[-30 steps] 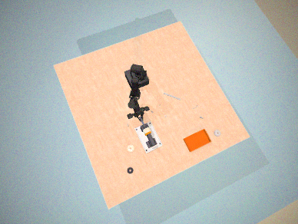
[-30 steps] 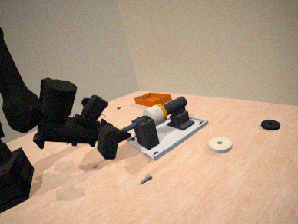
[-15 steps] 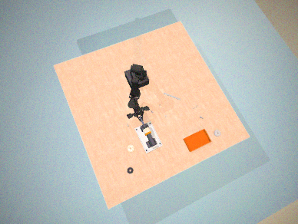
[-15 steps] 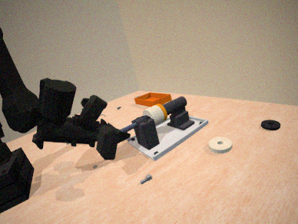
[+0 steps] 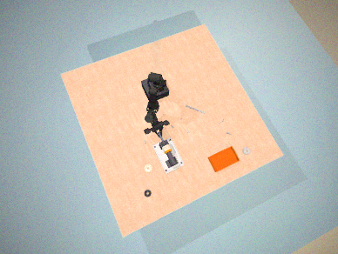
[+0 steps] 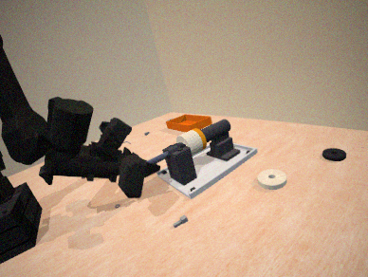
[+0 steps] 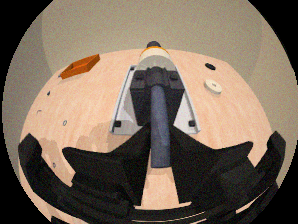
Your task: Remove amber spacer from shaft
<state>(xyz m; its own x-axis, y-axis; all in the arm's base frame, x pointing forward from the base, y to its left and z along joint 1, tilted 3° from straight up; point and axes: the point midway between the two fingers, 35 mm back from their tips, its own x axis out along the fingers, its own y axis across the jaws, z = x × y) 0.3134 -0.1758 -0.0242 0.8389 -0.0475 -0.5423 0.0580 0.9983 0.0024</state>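
My gripper tip is 7 cm short of the shaft and 2 cm below it. The rest, counted from my gripper tip: cream washer (18 cm to the right, 15 cm ahead, 6 cm below); black washer (30 cm ahead, 26 cm to the right, 6 cm below); amber spacer (11 cm ahead, 2 cm above, 1 cm to the right).
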